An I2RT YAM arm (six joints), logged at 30 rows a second.
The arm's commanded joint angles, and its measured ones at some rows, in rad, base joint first. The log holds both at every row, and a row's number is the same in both.
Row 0, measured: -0.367, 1.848, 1.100, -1.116, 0.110, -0.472
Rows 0 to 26, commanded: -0.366, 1.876, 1.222, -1.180, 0.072, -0.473; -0.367, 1.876, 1.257, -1.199, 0.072, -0.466; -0.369, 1.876, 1.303, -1.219, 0.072, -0.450; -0.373, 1.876, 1.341, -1.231, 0.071, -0.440; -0.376, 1.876, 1.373, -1.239, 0.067, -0.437; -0.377, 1.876, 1.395, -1.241, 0.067, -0.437; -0.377, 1.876, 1.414, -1.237, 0.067, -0.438; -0.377, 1.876, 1.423, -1.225, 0.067, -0.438; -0.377, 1.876, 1.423, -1.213, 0.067, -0.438; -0.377, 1.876, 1.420, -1.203, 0.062, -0.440; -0.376, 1.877, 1.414, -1.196, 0.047, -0.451; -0.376, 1.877, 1.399, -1.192, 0.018, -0.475; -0.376, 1.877, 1.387, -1.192, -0.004, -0.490; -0.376, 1.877, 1.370, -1.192, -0.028, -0.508; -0.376, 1.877, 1.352, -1.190, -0.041, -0.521; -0.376, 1.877, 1.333, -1.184, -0.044, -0.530; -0.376, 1.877, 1.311, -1.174, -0.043, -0.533; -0.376, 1.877, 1.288, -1.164, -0.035, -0.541; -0.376, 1.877, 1.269, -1.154, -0.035, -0.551; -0.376, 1.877, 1.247, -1.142, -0.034, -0.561; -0.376, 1.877, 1.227, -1.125, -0.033, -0.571; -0.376, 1.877, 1.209, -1.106, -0.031, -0.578; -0.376, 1.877, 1.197, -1.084, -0.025, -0.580; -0.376, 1.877, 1.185, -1.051, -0.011, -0.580; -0.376, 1.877, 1.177, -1.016, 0.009, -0.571; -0.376, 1.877, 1.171, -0.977, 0.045, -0.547; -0.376, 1.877, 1.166, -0.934, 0.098, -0.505
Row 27, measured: -0.367, 1.871, 1.186, -1.014, -0.003, -0.548
